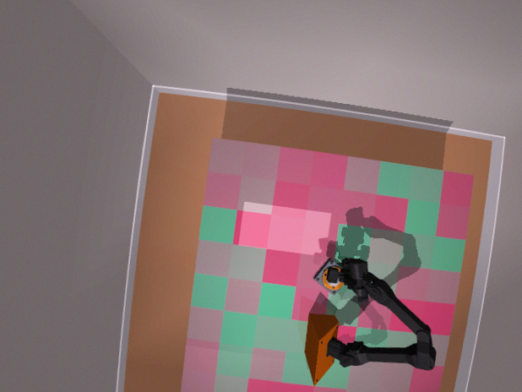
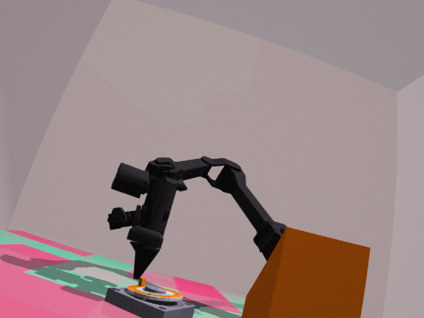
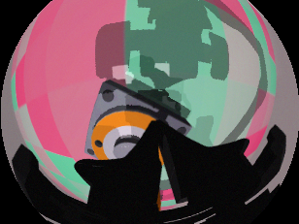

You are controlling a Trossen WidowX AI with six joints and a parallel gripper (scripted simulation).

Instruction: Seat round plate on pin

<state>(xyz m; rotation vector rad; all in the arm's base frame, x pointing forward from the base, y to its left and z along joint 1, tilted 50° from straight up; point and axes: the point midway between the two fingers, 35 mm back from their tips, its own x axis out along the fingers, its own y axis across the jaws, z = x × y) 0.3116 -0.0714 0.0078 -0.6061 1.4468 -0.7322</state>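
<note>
The grey square base is 4 cm behind my gripper tip, 3 cm to the left of it and 2 cm below it.
</note>
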